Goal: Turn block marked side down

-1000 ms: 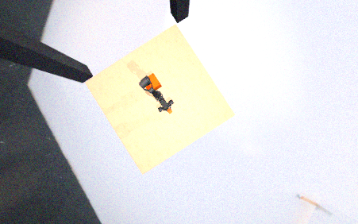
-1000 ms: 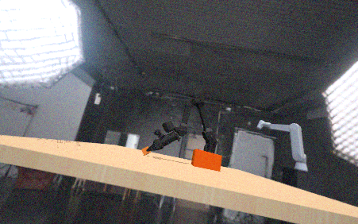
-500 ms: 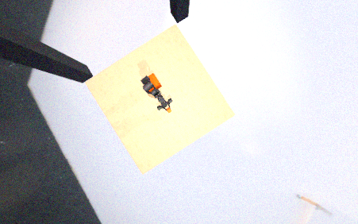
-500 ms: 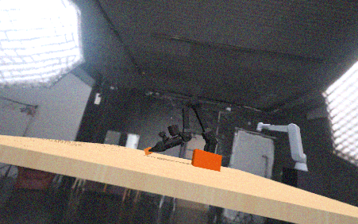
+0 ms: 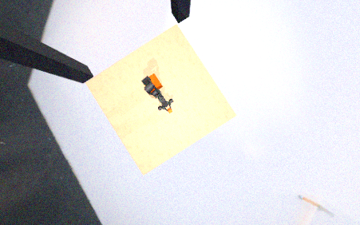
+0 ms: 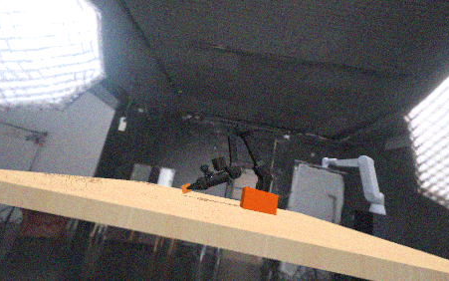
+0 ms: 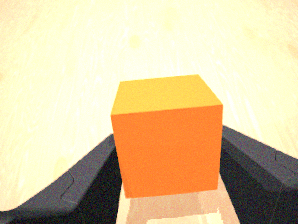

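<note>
The block lies 1 cm below my gripper tip.
</note>
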